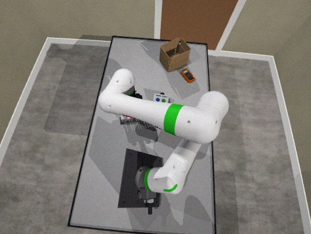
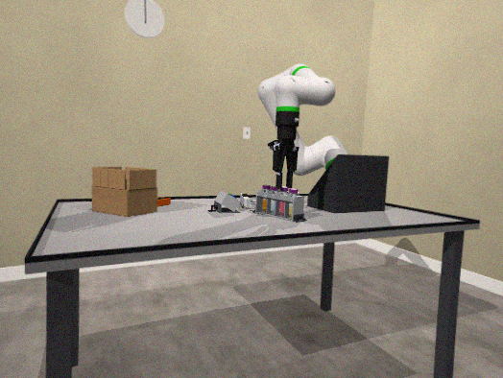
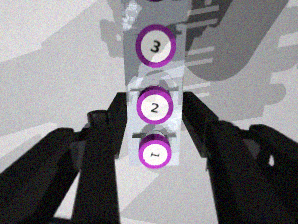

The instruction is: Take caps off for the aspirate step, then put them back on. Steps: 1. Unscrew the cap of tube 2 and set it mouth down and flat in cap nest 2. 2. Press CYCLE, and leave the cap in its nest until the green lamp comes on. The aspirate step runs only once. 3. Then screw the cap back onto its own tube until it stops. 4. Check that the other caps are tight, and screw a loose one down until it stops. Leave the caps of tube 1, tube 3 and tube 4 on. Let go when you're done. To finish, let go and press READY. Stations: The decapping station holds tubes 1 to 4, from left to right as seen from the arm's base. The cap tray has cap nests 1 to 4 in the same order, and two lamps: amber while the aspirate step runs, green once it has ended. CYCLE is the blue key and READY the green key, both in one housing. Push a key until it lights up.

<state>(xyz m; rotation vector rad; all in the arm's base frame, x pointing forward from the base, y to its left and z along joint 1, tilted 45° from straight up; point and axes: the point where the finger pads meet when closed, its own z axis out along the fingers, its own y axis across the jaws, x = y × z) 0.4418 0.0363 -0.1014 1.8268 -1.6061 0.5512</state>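
My gripper is now 3 cm above the purple cap marked 2. From my hand the other things lie so: cap 1: 1 cm behind, 5 cm to the left, 4 cm below; cap 3: 1 cm ahead, 5 cm to the right, 4 cm below; cap 4: 2 cm ahead, 10 cm to the right, 4 cm below.
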